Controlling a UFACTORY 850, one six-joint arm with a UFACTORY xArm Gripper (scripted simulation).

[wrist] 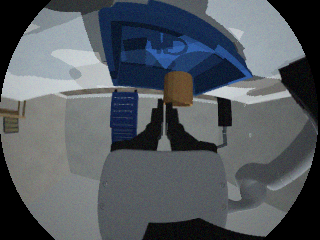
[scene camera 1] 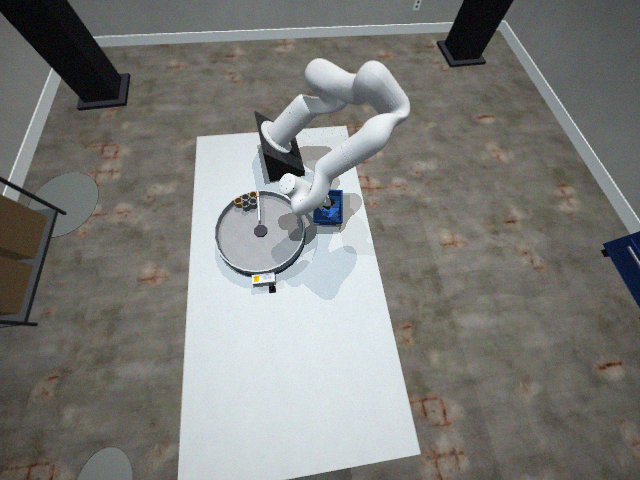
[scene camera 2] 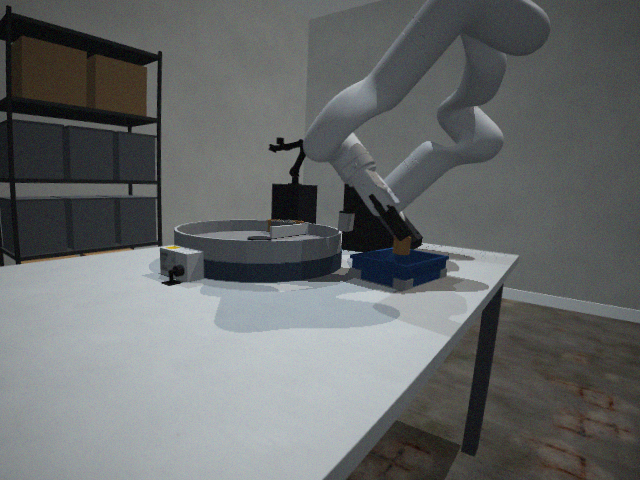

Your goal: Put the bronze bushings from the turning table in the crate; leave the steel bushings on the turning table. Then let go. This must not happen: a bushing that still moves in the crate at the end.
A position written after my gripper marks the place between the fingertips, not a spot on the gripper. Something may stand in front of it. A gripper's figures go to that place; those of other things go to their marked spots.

My gripper [wrist: 164, 106]: 0.14 m from the lens. A bronze bushing [wrist: 178, 86]: 0.11 m from the lens. A blue crate [wrist: 138, 54] is 0.18 m from the lens. The marked spots on the blue crate and the bronze bushing are 0.10 m apart.
